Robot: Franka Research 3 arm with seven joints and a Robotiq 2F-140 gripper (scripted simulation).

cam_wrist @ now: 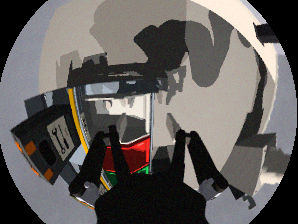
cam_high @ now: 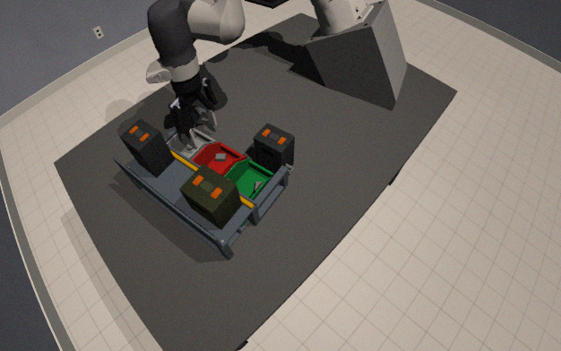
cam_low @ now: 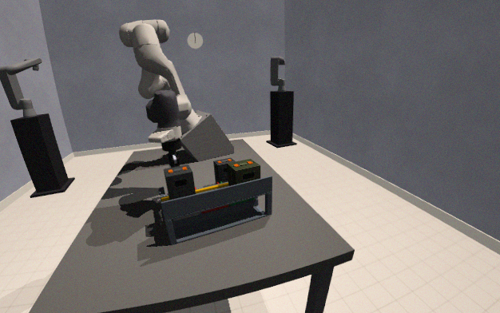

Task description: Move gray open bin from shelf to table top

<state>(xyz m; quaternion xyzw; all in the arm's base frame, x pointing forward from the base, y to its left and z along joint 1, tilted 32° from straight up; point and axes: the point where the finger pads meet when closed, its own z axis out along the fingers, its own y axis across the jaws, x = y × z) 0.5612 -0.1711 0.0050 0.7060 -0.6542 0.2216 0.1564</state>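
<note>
The gray open bin is 80 mm ahead of my hand and 40 mm below it. Round my hand: red bin 70 mm ahead, 110 mm to the left, 40 mm below; green bin 70 mm ahead, 230 mm to the left, 40 mm below; yellow rail 120 mm ahead, 120 mm to the left, 30 mm above.
</note>
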